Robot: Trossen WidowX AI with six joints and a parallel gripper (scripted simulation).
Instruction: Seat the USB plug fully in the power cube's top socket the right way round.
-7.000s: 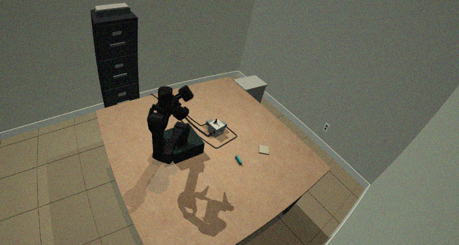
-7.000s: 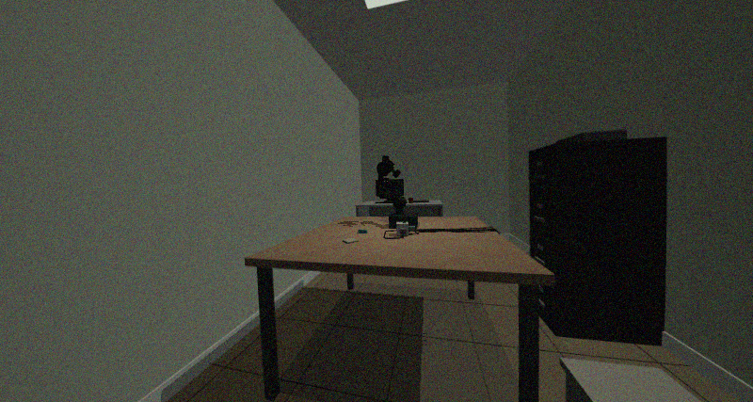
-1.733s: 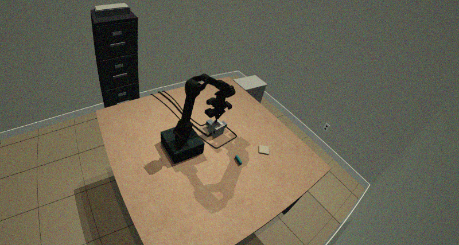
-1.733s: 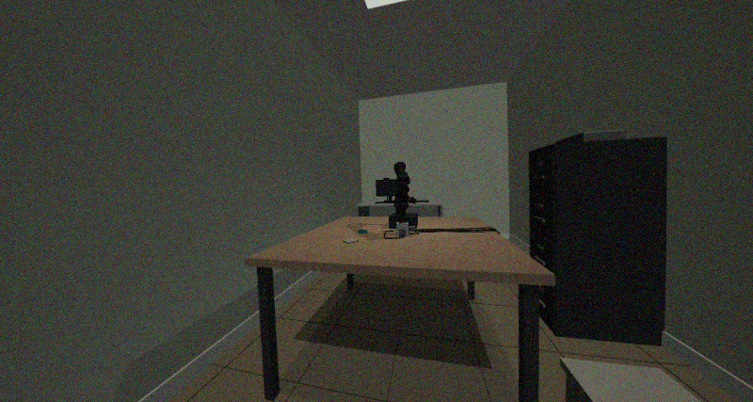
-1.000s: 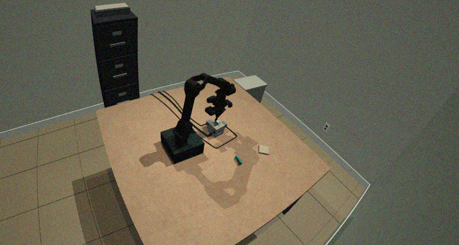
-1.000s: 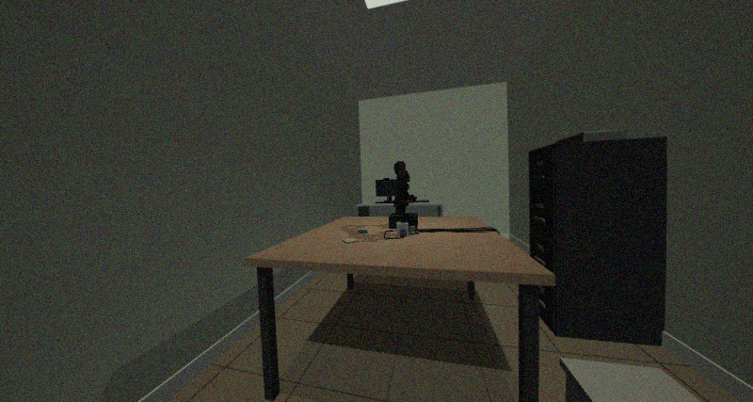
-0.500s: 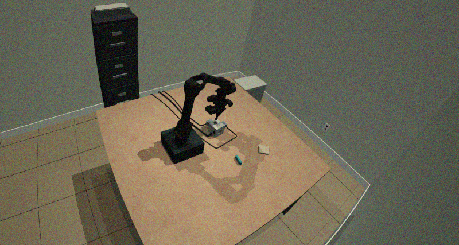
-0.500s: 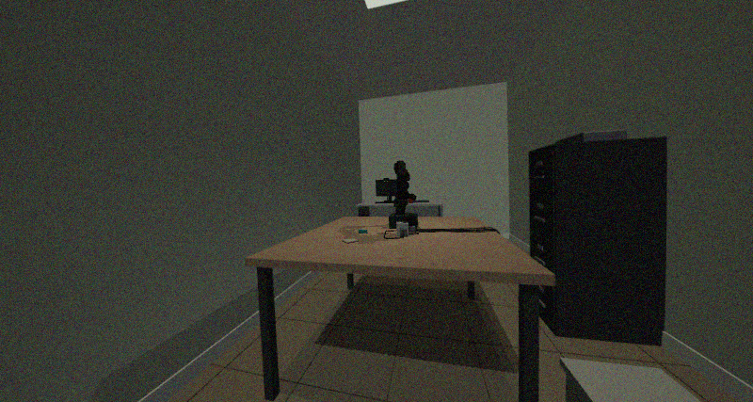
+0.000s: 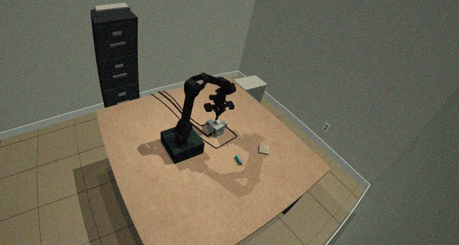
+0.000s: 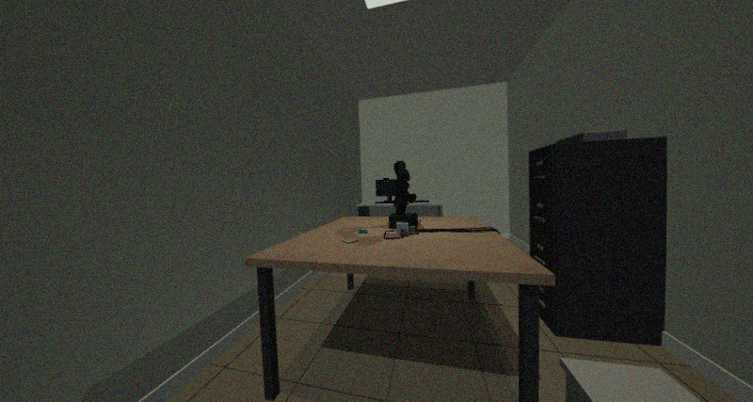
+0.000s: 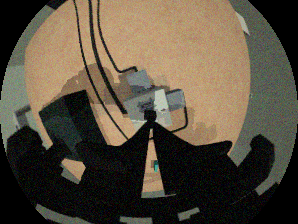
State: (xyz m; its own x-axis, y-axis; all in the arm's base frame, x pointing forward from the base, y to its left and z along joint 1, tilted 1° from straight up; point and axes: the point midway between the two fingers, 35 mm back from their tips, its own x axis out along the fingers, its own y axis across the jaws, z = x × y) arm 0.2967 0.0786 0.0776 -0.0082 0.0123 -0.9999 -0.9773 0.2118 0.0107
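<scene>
The dark USB plug lies 2 cm below my gripper tip. Round my gripper tip: flat beige pad 29 cm to the right, 21 cm ahead, 13 cm below; then teal marker 29 cm to the right, 12 cm below.
</scene>
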